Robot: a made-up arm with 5 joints.
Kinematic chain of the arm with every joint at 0, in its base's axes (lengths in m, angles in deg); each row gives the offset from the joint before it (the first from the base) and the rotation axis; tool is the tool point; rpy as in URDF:
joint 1: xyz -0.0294 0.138 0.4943 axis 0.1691 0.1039 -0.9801
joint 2: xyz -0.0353 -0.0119 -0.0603 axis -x
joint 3: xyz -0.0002 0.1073 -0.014 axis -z
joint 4: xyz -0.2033 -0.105 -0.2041 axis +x
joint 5: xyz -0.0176 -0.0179 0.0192 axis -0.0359 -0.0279 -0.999
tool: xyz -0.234 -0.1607 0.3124 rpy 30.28 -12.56 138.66
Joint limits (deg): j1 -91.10..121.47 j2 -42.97..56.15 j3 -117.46..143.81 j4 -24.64..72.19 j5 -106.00..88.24
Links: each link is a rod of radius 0.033 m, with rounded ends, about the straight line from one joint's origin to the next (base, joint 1, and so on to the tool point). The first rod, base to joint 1, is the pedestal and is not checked.
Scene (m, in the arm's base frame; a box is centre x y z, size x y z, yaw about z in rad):
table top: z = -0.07
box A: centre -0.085 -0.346 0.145 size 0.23 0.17 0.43 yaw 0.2
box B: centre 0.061 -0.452 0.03 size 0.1 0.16 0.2 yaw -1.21
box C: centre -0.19 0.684 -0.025 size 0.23 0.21 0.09 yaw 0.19
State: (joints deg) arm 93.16 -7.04 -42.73 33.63 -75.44
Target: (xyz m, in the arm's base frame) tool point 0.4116 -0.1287 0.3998
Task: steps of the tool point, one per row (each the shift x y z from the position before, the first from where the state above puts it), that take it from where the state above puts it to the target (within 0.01 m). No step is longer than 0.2 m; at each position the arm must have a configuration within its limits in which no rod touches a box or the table.
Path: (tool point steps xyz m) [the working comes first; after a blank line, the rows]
Joints at the target: 62.27 -32.97 -110.24 37.48 -87.56
Straight joint move there: touches box A.

1: 0.0496 -0.0114 0.0858
2: 0.0533 0.0076 0.0917
3: 0.0610 0.0257 0.0889
4: 0.0729 0.0382 0.0767
5: -0.0088 -0.0895 -0.0489
6: 0.0632 -0.1006 -0.0450
7: 0.1332 -0.0684 -0.0316
8: 0.1765 0.0009 -0.0159
9: 0.1768 0.0883 -0.0042

